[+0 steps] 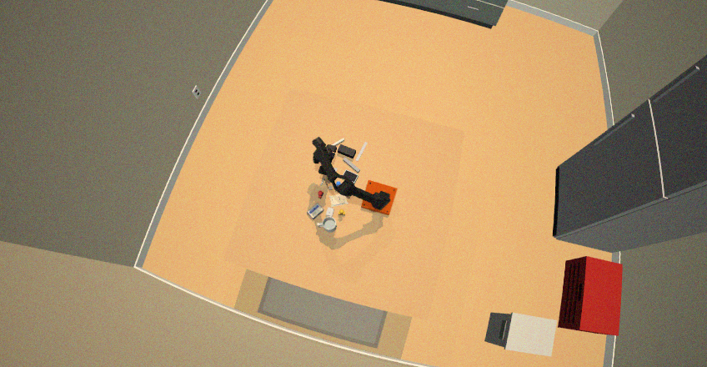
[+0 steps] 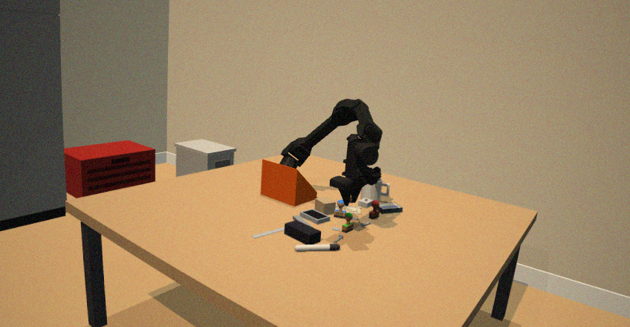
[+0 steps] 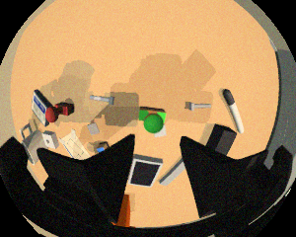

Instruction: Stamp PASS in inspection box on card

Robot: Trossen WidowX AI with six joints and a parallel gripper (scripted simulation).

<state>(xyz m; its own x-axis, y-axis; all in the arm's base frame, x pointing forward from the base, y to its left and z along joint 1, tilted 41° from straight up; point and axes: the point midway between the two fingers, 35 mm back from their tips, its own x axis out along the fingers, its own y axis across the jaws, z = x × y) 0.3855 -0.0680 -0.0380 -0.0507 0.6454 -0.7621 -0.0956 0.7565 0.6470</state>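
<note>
My gripper tip is 7 cm above the green-knobbed stamp. Round my gripper tip: blue-knobbed stamp (9 cm behind, 8 cm to the left, 7 cm below); black block (16 cm to the right, 8 cm below, 6 cm behind); ink pad (14 cm behind, 9 cm below, 1 cm to the right).
</note>
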